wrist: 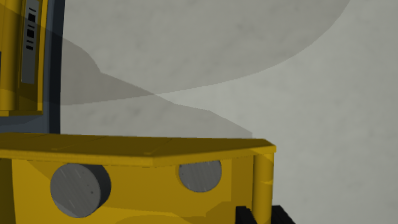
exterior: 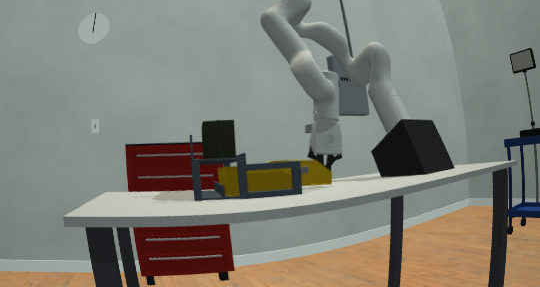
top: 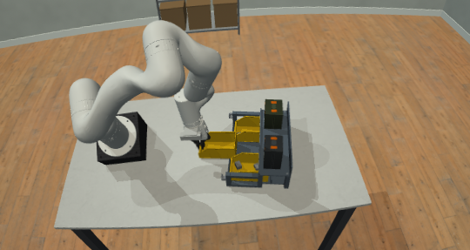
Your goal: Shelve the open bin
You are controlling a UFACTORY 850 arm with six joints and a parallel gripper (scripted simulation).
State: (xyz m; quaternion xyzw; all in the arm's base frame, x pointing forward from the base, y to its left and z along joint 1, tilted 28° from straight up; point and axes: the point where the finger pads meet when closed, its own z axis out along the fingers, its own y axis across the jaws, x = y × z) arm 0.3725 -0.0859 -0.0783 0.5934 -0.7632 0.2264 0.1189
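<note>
The grey shelf lies 25 cm ahead of my hand, 7 cm to the right of it and 2 cm above it.
</note>
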